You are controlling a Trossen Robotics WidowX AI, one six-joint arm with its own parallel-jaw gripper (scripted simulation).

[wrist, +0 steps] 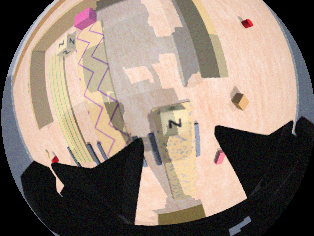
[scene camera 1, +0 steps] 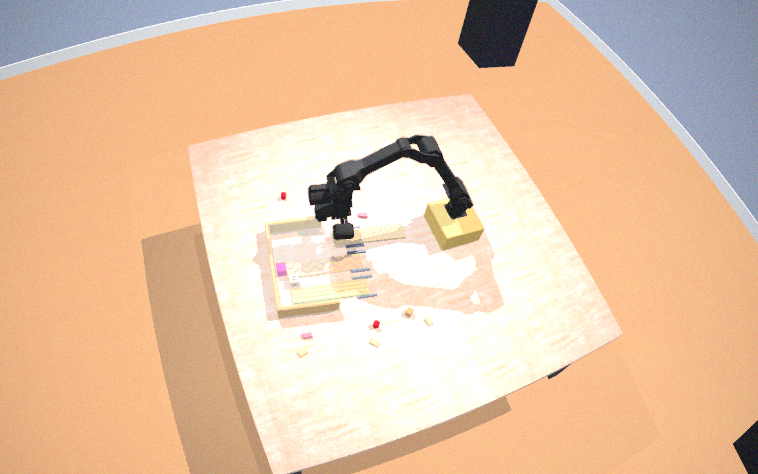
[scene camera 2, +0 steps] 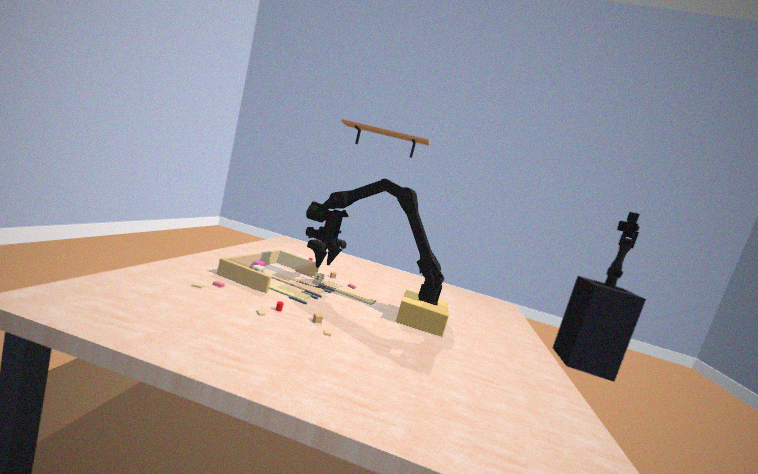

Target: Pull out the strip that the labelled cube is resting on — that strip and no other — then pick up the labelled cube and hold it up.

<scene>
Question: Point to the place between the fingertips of the gripper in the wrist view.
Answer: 180, 136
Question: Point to a speckled tan strip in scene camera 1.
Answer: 378, 233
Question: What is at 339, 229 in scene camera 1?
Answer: The gripper.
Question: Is the gripper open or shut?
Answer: Open.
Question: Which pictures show the gripper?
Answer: The wrist view, scene camera 1 and scene camera 2: all of them.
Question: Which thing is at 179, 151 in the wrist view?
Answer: A speckled tan strip.
</scene>
